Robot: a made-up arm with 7 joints.
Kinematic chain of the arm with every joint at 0, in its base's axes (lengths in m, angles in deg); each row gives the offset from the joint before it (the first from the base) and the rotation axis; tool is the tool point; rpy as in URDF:
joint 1: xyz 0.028 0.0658 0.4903 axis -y
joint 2: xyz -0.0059 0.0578 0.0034 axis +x
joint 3: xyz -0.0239 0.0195 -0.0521 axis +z
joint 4: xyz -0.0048 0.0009 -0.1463 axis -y
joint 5: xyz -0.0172 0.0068 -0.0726 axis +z
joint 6: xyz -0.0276 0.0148 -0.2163 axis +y
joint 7: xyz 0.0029 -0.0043 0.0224 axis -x
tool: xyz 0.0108 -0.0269 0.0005 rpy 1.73 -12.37 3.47
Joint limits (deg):
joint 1: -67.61..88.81
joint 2: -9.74..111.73
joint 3: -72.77..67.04
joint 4: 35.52..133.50
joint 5: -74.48..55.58
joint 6: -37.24..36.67
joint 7: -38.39..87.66
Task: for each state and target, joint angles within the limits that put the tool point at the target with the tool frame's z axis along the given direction. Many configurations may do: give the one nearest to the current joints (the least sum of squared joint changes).
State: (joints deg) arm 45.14 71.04 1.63 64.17 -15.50 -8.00 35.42
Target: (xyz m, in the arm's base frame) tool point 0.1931 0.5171 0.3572 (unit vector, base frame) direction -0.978 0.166 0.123
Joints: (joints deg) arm 31.43 64.62 -22.72 35.52 -28.58 -37.24 -2.94
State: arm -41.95 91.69 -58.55 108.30 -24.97 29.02 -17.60
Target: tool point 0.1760 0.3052 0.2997 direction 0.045 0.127 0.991
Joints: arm -67.61 111.73 -9.84 99.53 -69.77 0.03 0.04
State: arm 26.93 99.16 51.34 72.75 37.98 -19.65 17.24
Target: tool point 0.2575 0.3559 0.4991 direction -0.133 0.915 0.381
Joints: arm -25.45 96.15 20.12 91.00 47.44 -37.24 66.07
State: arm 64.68 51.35 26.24 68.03 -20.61 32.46 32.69
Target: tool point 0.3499 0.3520 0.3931 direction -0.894 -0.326 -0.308
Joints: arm 47.96 19.67 29.24 56.62 -15.32 9.21 18.23
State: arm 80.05 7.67 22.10 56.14 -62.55 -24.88 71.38
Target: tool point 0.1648 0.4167 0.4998 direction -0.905 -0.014 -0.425
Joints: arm 67.20 17.63 57.64 95.00 -61.31 -25.69 74.52
